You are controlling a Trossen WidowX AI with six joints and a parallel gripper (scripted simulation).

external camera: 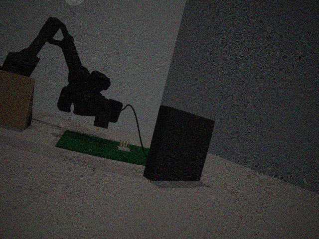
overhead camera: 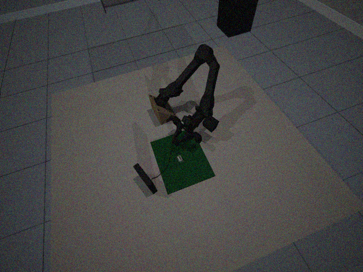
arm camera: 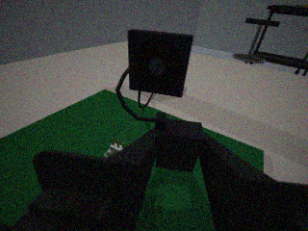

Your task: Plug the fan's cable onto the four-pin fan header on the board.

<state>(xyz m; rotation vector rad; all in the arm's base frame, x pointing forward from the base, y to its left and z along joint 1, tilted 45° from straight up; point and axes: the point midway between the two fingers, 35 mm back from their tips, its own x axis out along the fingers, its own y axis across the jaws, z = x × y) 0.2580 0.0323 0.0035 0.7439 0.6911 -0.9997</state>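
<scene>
The white four-pin fan header is 80 mm below my gripper tip and 70 mm ahead of it. The rest, counted from my gripper tip: green board: 90 mm below, 60 mm ahead; black fan: 180 mm to the right, 120 mm ahead, 20 mm below; black plug: 10 mm below.
</scene>
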